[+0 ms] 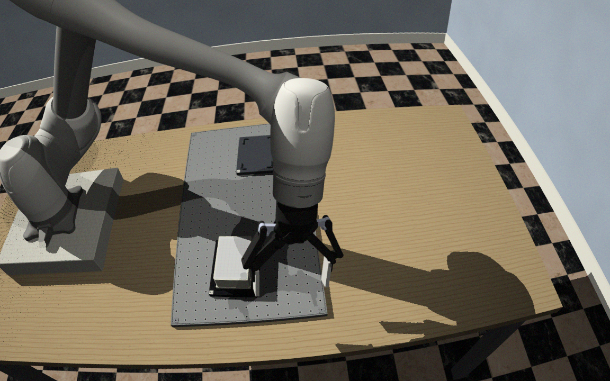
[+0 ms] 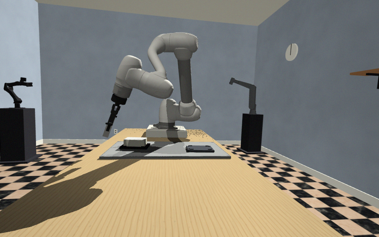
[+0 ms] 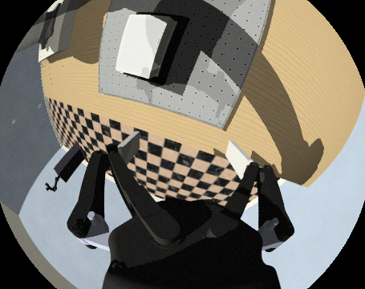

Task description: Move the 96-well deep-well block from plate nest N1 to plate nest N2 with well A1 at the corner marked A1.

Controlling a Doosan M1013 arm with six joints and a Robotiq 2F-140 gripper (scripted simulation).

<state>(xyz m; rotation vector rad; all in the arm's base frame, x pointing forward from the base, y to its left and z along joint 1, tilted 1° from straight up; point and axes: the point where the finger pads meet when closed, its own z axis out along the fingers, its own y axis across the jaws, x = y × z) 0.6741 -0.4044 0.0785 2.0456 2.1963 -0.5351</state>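
The white deep-well block is 14 cm to the left of my hand, 12 cm behind it and 9 cm below it. From my hand the other things lie so: plate nest: 14 cm to the left, 12 cm below, 12 cm behind.
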